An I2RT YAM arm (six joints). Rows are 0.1 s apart.
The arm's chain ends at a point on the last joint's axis. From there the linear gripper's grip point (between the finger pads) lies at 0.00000 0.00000 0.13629 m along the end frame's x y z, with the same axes.
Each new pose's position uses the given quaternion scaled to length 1; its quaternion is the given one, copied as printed.
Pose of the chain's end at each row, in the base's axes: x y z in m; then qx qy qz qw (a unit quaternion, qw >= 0):
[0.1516, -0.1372, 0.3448, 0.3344, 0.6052, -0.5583, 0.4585]
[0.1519, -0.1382, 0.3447, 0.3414, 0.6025, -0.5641, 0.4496]
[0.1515, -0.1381, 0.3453, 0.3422, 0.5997, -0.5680, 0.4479]
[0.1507, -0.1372, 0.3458, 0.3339, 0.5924, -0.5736, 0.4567]
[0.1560, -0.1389, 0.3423, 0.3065, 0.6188, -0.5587, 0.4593]
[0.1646, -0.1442, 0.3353, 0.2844, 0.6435, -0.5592, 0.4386]
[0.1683, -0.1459, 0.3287, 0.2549, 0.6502, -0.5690, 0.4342]
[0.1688, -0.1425, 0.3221, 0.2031, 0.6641, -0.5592, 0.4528]
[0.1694, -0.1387, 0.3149, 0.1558, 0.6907, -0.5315, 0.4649]
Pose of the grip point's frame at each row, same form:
[0.1763, -0.2711, 0.3508, 0.3344, 0.6052, -0.5583, 0.4585]
[0.1732, -0.2727, 0.3503, 0.3414, 0.6025, -0.5641, 0.4496]
[0.1717, -0.2727, 0.3516, 0.3422, 0.5997, -0.5680, 0.4479]
[0.1722, -0.2714, 0.3560, 0.3339, 0.5924, -0.5736, 0.4567]
[0.1868, -0.2715, 0.3486, 0.3065, 0.6188, -0.5587, 0.4593]
[0.1982, -0.2763, 0.3367, 0.2844, 0.6435, -0.5592, 0.4386]
[0.2057, -0.2769, 0.3320, 0.2549, 0.6502, -0.5690, 0.4342]
[0.2198, -0.2688, 0.3269, 0.2031, 0.6641, -0.5592, 0.4528]
[0.2344, -0.2585, 0.3145, 0.1558, 0.6907, -0.5315, 0.4649]

